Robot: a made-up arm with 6 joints. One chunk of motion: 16 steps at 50 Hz.
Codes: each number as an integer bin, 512 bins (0 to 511) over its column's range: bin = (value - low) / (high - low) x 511, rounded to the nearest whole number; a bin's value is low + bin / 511 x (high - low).
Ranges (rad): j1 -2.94..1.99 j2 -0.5..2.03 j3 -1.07..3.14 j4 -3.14..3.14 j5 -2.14..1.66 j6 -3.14..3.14
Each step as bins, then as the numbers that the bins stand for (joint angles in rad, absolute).
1 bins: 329 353 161 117 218 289
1 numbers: 0.2341 1.2477 0.2564 -1.7021 -0.5189 0.4117
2 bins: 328 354 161 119 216 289
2 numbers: 0.2245 1.2527 0.2564 -1.6775 -0.5337 0.4117
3 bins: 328 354 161 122 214 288
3 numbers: 0.2245 1.2527 0.2564 -1.6407 -0.5486 0.3994
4 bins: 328 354 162 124 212 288
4 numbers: 0.2245 1.2527 0.2647 -1.6161 -0.5635 0.3994
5 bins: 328 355 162 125 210 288
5 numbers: 0.2245 1.2576 0.2647 -1.6038 -0.5784 0.3994
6 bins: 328 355 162 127 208 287
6 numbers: 0.2245 1.2576 0.2647 -1.5792 -0.5932 0.3871
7 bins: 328 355 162 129 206 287
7 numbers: 0.2245 1.2576 0.2647 -1.5546 -0.6081 0.3871
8 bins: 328 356 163 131 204 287
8 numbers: 0.2245 1.2626 0.2729 -1.5301 -0.6230 0.3871
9 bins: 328 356 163 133 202 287
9 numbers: 0.2245 1.2626 0.2729 -1.5055 -0.6378 0.3871
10 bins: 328 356 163 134 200 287
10 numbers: 0.2245 1.2626 0.2729 -1.4932 -0.6527 0.3871
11 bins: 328 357 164 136 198 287
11 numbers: 0.2245 1.2675 0.2812 -1.4686 -0.6676 0.3871
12 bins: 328 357 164 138 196 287
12 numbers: 0.2245 1.2675 0.2812 -1.4440 -0.6825 0.3871
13 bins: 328 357 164 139 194 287
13 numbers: 0.2245 1.2675 0.2812 -1.4317 -0.6973 0.3871
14 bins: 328 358 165 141 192 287
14 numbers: 0.2245 1.2725 0.2894 -1.4072 -0.7122 0.3871
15 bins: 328 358 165 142 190 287
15 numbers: 0.2245 1.2725 0.2894 -1.3949 -0.7271 0.3871
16 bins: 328 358 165 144 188 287
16 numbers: 0.2245 1.2725 0.2894 -1.3703 -0.7420 0.3871
